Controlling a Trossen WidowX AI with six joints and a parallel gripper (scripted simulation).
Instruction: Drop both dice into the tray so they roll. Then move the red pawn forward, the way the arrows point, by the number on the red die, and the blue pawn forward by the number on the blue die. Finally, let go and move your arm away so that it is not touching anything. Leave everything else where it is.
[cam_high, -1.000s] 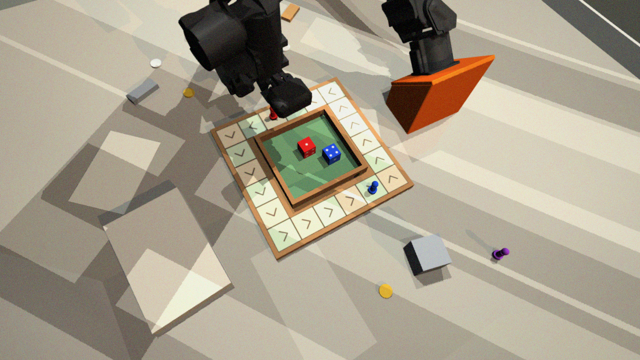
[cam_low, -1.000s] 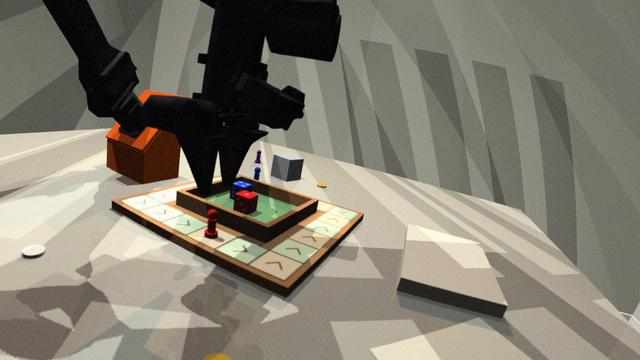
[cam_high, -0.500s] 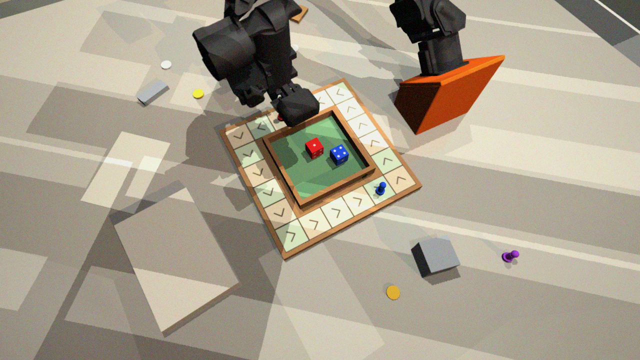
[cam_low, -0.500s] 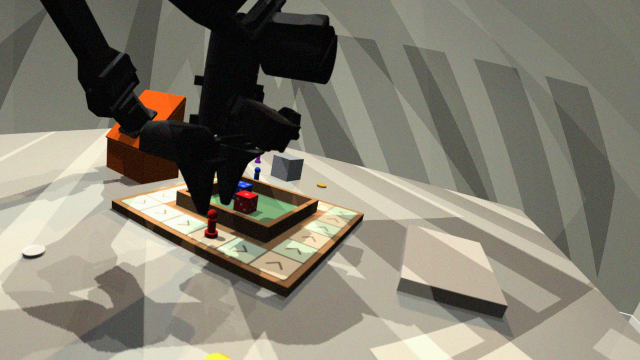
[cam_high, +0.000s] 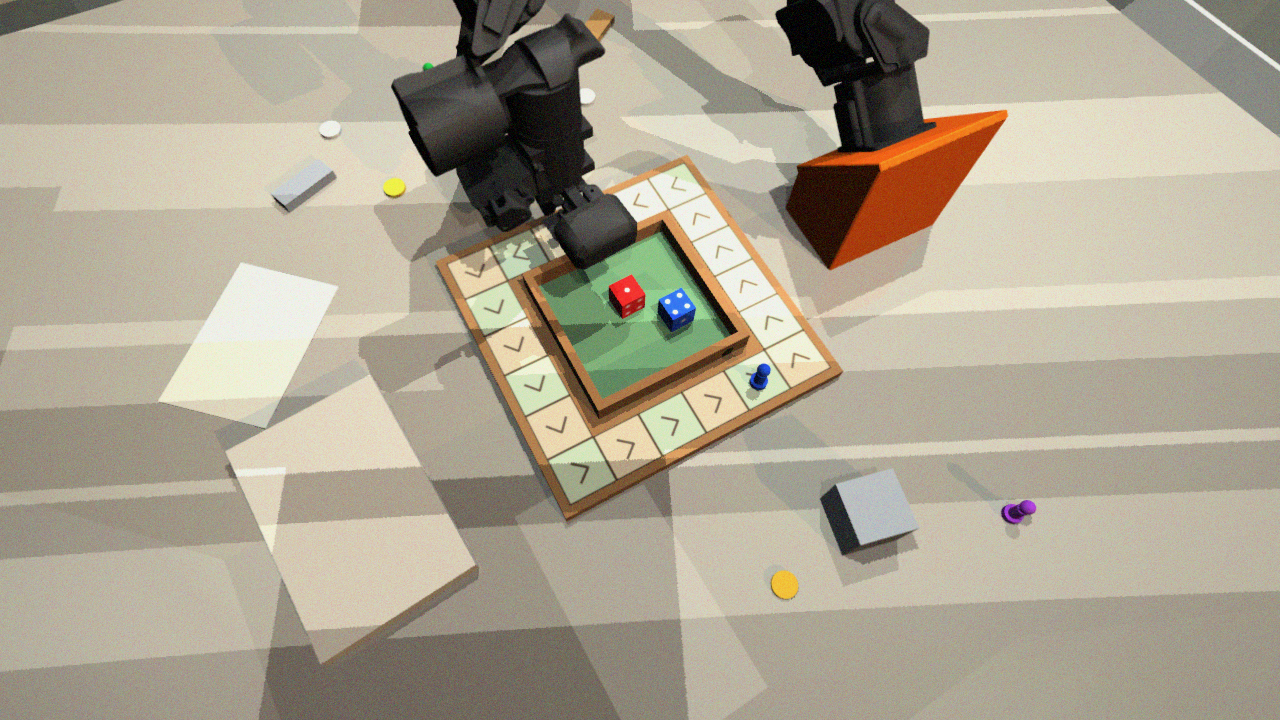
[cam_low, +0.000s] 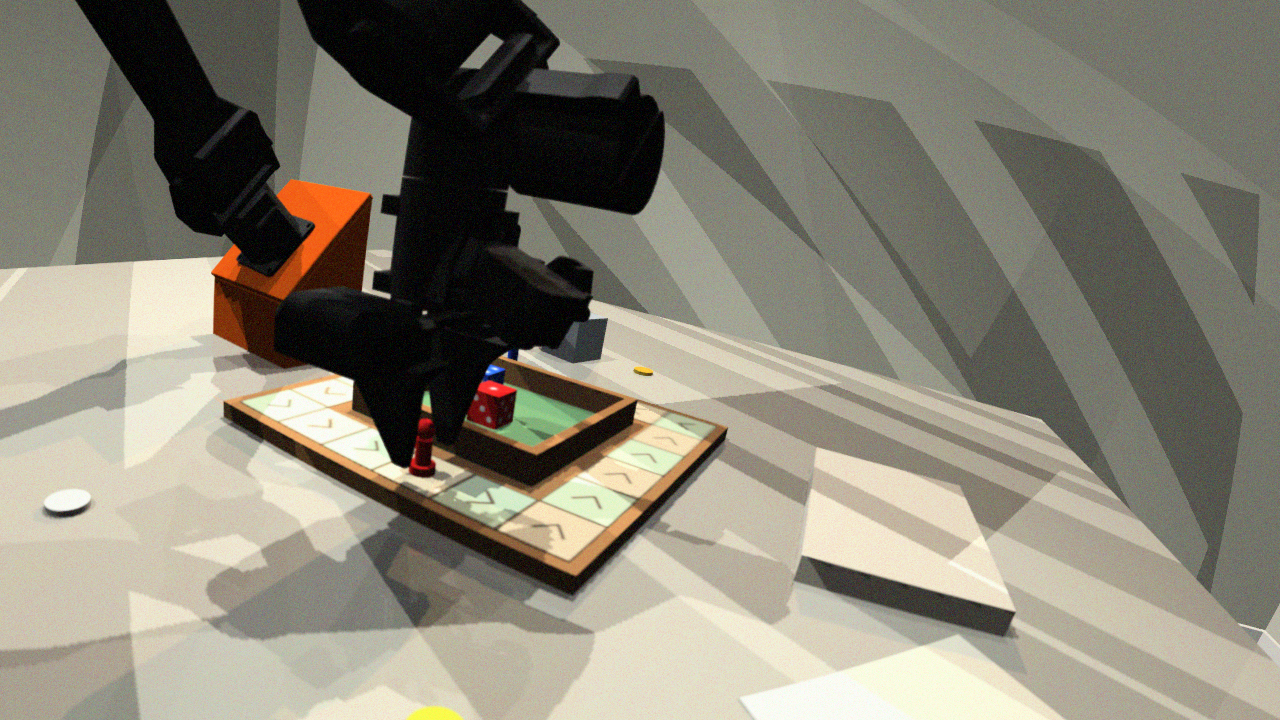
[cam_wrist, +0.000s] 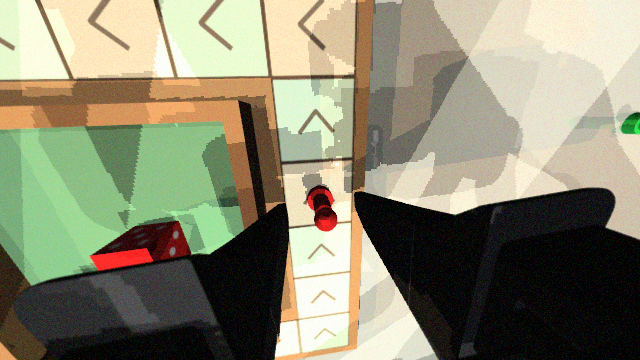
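Now: gripper tip 220 mm to the right of the blue pawn and 110 mm past it. Round my gripper tip: red pawn right at my gripper tip; green pawn 250 mm to the right, 50 mm ahead, 10 mm below; green tray 110 mm to the left, 30 mm behind, 20 mm below.
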